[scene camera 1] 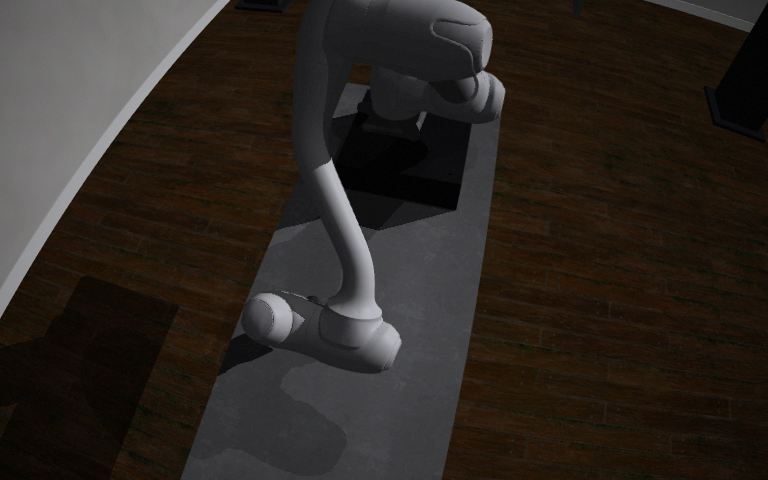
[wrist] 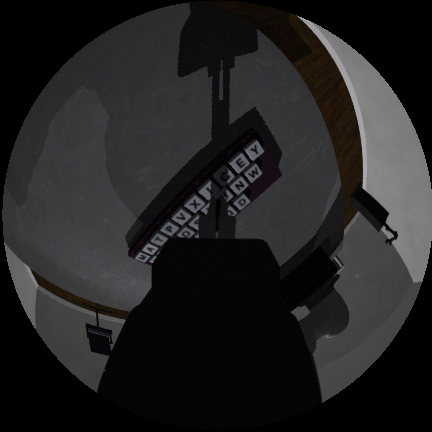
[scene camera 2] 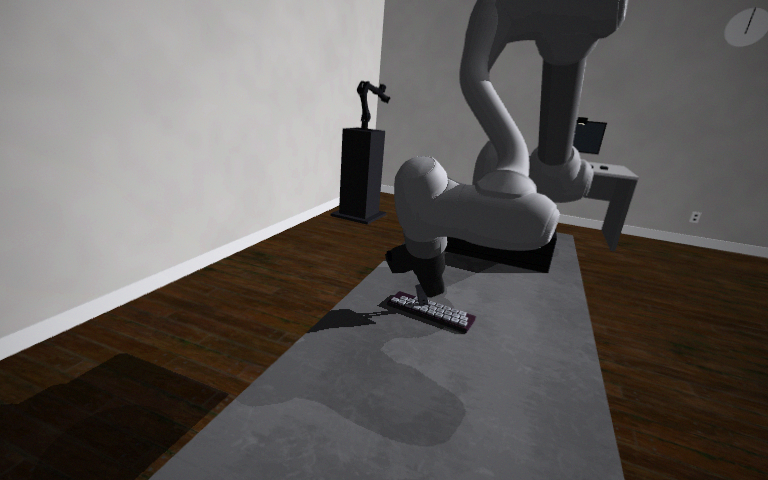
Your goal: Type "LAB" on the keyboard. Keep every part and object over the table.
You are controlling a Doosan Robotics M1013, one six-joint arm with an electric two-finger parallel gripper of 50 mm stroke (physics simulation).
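Seen in the pictures: gripper, fingertip midpoint: [wrist: 218, 208] [scene camera 2: 423, 303]; arm's base at its link origin: [scene camera 1: 397, 118] [wrist: 315, 290].
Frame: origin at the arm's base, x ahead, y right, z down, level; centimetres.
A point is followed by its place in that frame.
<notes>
The dark purple keyboard [scene camera 2: 469, 323] @(y -10.7, x 68.9, z 9.6 cm) [wrist: 269, 174] @(y 8.4, x 65.1, z 9.6 cm) with pale letter keys lies on the grey table [scene camera 1: 421, 283] @(y -21.8, x 48.7, z 10.8 cm) [scene camera 2: 538, 367] @(y -27.0, x 75.5, z 10.8 cm) [wrist: 65, 200] @(y -8.6, x 82.9, z 10.8 cm). In the wrist view, the A key [wrist: 151, 249] @(y -7.4, x 69.9, z 9.1 cm) shows near the keyboard's lower left end. The L key is mostly hidden by the fingers, and I cannot make out the B key. My gripper [scene camera 2: 423, 302] @(y 1.7, x 67.3, z 9.0 cm) [wrist: 218, 208] @(y 1.7, x 67.3, z 9.0 cm) is shut and empty, pointing down with its tips at the keyboard, among the I, G, U and L keys. I cannot tell whether the tips touch a key. In scene camera 1, the arm hides the gripper and keyboard.
The arm's black base block [scene camera 1: 404, 189] @(y -9.3, x 23.0, z 5.8 cm) [scene camera 2: 498, 257] @(y -9.1, x 23.0, z 8.9 cm) stands at the far end of the table. A black pedestal [scene camera 2: 360, 169] with a small arm stands on the floor beyond the table's left side. The keyboard lies near the table's left edge.
</notes>
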